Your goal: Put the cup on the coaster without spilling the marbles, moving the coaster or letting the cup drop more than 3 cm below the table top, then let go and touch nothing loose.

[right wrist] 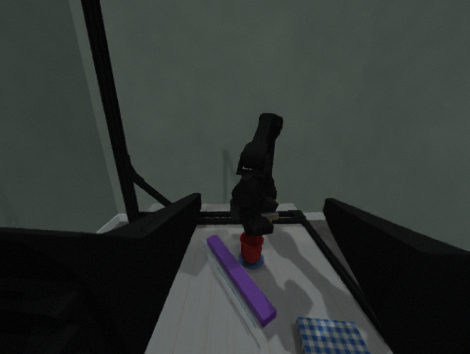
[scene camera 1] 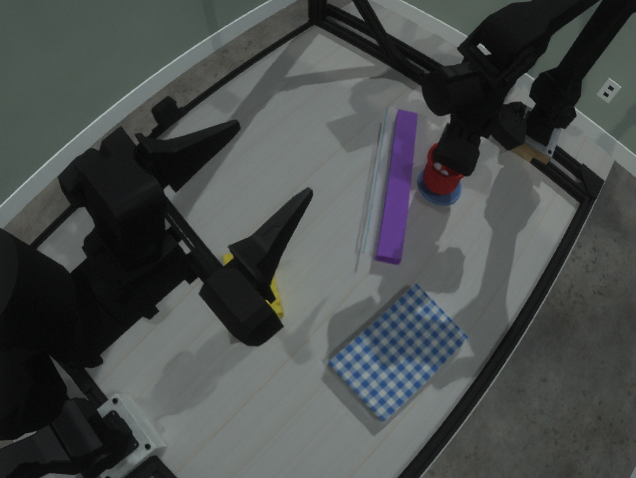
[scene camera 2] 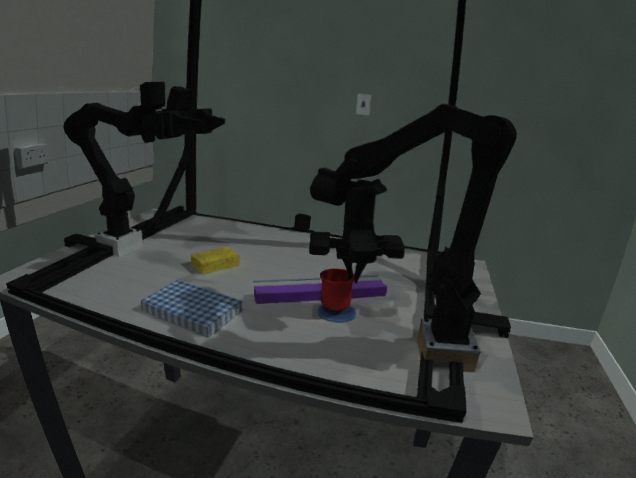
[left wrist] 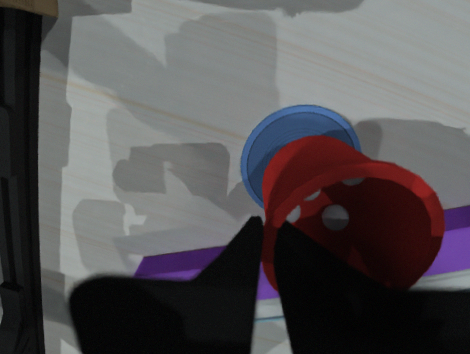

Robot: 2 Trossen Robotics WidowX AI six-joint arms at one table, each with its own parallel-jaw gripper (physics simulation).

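Frame: origin at the left arm's base, x back, y down, z right, level; millimetres.
Seen in the pictures: left gripper, fingertip midpoint: [right wrist: 247, 234] [scene camera 2: 353, 282] [left wrist: 265, 226]; right gripper, fingertip midpoint: [right wrist: 261, 201] [scene camera 1: 272, 155] [scene camera 2: 214, 122]; left arm's base, link origin: [scene camera 1: 536, 128] [scene camera 2: 450, 334]; right arm's base, link origin: [scene camera 1: 111, 439] [scene camera 2: 118, 232].
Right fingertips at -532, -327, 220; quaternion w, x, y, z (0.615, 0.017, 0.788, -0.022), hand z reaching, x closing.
Pixels of each thing's top centre, then the offset from my right fingertips to it, as dx, dy, dz.
- red cup, top centre: [left wrist: 351, 251] [scene camera 1: 449, 159] [scene camera 2: 338, 275] [right wrist: 251, 237] +308, +288, -97
- blue coaster, top centre: [left wrist: 301, 167] [scene camera 1: 440, 184] [scene camera 2: 336, 310] [right wrist: 251, 257] +313, +371, -101
- long purple bar, top centre: [left wrist: 338, 284] [scene camera 1: 394, 173] [scene camera 2: 321, 283] [right wrist: 230, 267] +269, +348, -24
- blue checked cloth block, top centre: [scene camera 1: 401, 350] [scene camera 2: 190, 301] +15, +349, -181
- yellow sponge, top centre: [scene camera 1: 251, 283] [scene camera 2: 214, 254] -21, +344, +59
The red cup [scene camera 1: 442, 181] [scene camera 2: 336, 291] [left wrist: 310, 157] [right wrist: 251, 249] is upright over the blue coaster [scene camera 1: 448, 199] [scene camera 2: 337, 316] [left wrist: 253, 150] [right wrist: 254, 266]. Its base is very low over the coaster or on it; I cannot tell whether they touch. White marbles [scene camera 1: 444, 172] [left wrist: 335, 217] lie inside the cup. My left gripper [scene camera 2: 354, 278] [left wrist: 265, 226] is shut on the cup's wall at the rim; its body hides part of the rim in scene camera 1. My right gripper [scene camera 1: 273, 156] [scene camera 2: 223, 121] is open and empty, high above the table at the left.
A long purple bar [scene camera 1: 398, 185] [scene camera 2: 287, 292] [right wrist: 242, 280] lies beside the coaster, with a thin clear pane with a cyan edge [scene camera 1: 373, 179] along its far side from the cup. A blue checked cloth block [scene camera 1: 398, 352] [scene camera 2: 191, 306] and a yellow sponge [scene camera 2: 214, 260] lie farther off.
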